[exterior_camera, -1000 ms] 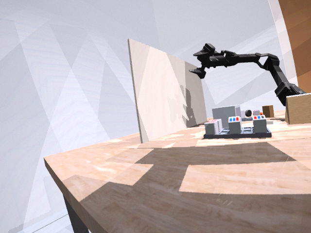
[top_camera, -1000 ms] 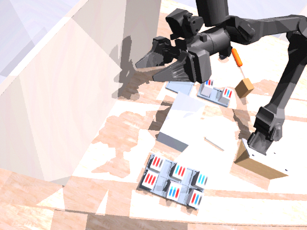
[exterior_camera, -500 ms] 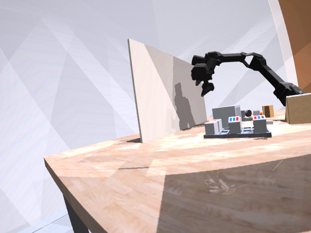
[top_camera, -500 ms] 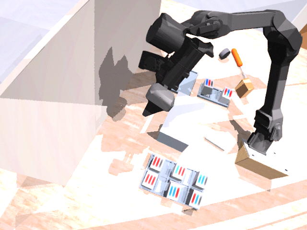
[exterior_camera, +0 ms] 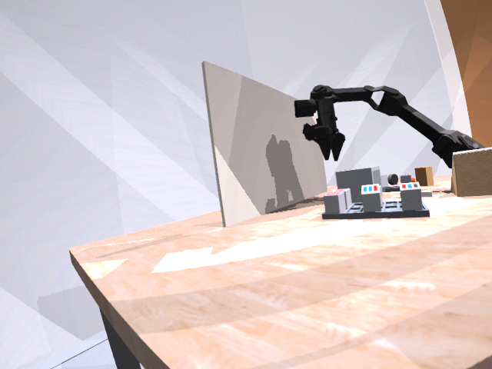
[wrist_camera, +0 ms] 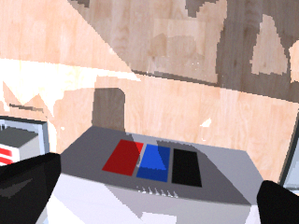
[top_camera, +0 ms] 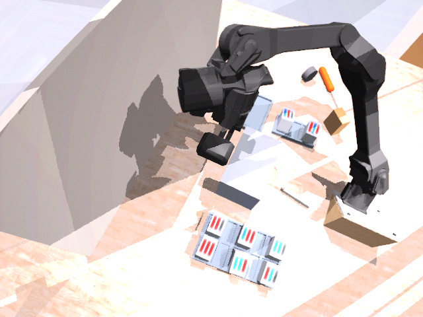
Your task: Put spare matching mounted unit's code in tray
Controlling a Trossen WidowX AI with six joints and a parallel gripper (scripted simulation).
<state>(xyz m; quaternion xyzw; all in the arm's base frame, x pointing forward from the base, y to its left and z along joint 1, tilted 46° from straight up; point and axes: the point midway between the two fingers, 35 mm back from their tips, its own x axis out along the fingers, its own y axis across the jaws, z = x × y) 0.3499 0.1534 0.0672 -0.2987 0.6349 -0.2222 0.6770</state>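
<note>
My gripper tip is now 230 mm past the spare, 190 mm to the right of it and 90 mm above it. Round my gripper tip: beige panel (170 mm ahead, 10 mm to the left, 90 mm above); then rack (150 mm behind, 170 mm to the left, 130 mm below).
</note>
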